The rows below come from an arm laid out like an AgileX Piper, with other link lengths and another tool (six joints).
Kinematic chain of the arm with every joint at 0, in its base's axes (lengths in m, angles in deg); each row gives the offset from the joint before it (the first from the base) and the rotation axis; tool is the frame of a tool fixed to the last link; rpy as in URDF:
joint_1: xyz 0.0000 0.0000 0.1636 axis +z
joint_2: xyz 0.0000 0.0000 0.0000 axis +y
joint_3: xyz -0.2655 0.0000 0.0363 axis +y
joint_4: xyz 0.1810 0.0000 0.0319 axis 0.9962 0 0.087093
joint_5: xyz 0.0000 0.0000 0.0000 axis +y
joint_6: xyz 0.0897 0.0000 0.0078 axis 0.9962 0 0.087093
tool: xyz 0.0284 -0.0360 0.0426 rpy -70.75 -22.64 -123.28
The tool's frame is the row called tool.
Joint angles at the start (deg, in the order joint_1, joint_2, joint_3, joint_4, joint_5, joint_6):
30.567, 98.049, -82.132, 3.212, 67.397, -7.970
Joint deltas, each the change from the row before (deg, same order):
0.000, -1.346, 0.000, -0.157, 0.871, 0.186
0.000, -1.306, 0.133, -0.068, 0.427, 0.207
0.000, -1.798, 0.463, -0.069, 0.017, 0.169
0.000, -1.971, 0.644, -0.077, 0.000, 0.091
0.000, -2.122, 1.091, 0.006, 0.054, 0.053
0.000, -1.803, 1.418, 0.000, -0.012, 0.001
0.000, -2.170, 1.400, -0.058, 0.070, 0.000
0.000, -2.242, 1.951, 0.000, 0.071, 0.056
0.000, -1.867, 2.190, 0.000, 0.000, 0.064
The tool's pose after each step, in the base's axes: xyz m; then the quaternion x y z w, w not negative. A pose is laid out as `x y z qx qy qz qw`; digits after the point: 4 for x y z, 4 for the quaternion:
0.2875 0.1407 0.2970 -0.9292 0.2180 -0.2961 0.0380
0.2839 0.1383 0.3031 -0.9270 0.2201 -0.3007 0.0417
0.2793 0.1353 0.3108 -0.9235 0.2226 -0.3087 0.0487
0.2738 0.1318 0.3185 -0.9198 0.2244 -0.3169 0.0558
0.2669 0.1277 0.3245 -0.9172 0.2258 -0.3226 0.0614
0.2603 0.1238 0.3272 -0.9161 0.2262 -0.3249 0.0637
0.2527 0.1192 0.3314 -0.9141 0.2267 -0.3293 0.0674
0.2440 0.1140 0.3331 -0.9134 0.2273 -0.3305 0.0686
0.2360 0.1092 0.3316 -0.9142 0.2276 -0.3286 0.0667

